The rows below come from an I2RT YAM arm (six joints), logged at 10 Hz.
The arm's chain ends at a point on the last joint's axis. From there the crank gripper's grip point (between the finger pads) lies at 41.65 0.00 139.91 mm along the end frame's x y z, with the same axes.
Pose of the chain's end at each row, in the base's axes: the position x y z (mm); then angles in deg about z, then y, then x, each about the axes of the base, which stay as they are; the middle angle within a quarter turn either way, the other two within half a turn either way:
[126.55, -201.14, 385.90, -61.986, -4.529, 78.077]
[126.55, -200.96, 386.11, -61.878, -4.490, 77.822]
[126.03, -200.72, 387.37, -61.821, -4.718, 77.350]
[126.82, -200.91, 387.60, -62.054, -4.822, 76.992]
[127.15, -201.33, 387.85, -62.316, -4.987, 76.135]
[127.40, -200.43, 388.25, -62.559, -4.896, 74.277]
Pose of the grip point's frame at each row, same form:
[135.00, -346.71, 379.06, -61.986, -4.529, 78.077]
[135.17, -346.55, 379.95, -61.878, -4.490, 77.822]
[134.12, -346.39, 382.44, -61.821, -4.718, 77.350]
[134.51, -346.63, 383.50, -62.054, -4.822, 76.992]
[134.26, -347.12, 385.85, -62.316, -4.987, 76.135]
[134.58, -346.21, 390.89, -62.559, -4.896, 74.277]

